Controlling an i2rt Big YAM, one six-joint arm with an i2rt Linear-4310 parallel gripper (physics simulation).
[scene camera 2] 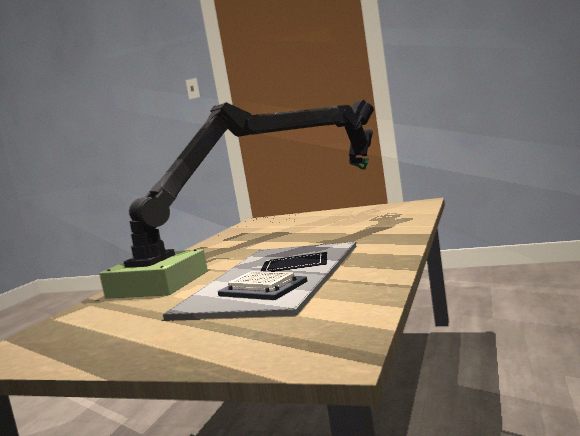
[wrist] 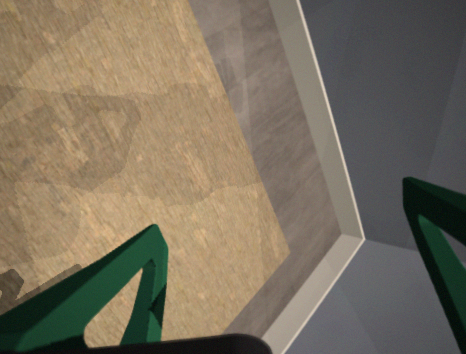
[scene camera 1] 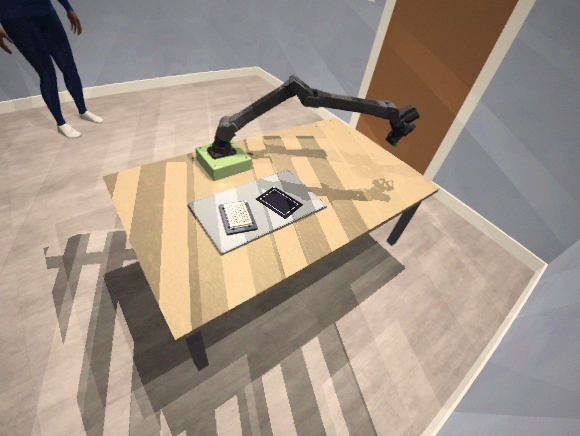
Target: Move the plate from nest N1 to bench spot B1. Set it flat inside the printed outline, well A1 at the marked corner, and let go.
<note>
My gripper [wrist: 277, 215] is open and holds nothing. Also in view: a well plate [scene camera 2: 254, 280] and a mat [scene camera 2: 313, 258].
The mat also shows in scene camera 1 [scene camera 1: 283, 204]. The wrist view misses the well plate: it is out of frame.
</note>
